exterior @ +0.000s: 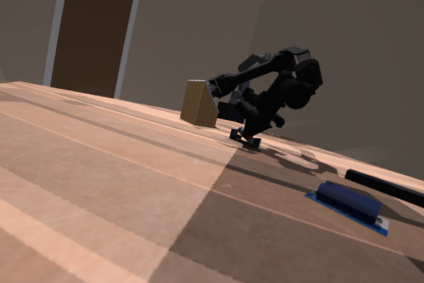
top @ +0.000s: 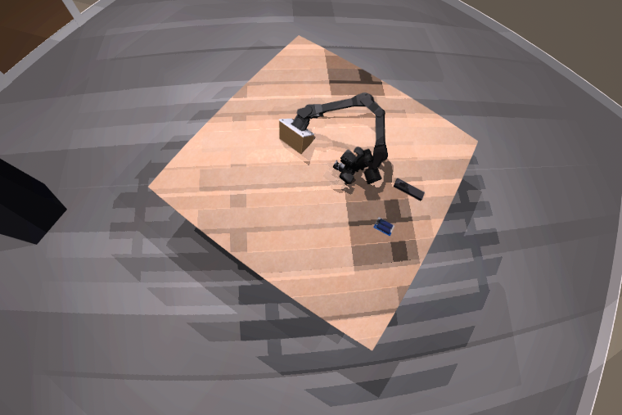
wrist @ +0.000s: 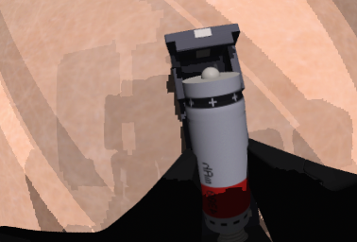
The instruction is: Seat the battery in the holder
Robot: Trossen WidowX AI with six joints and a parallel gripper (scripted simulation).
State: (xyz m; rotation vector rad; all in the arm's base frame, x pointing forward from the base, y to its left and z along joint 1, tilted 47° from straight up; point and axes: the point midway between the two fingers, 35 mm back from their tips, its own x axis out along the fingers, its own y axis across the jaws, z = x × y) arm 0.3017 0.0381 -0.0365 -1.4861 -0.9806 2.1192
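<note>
Right now the battery is 10 mm above my gripper tip. From my gripper tip the other things lie so: card (320 mm ahead, 130 mm to the right, 10 mm below).
</note>
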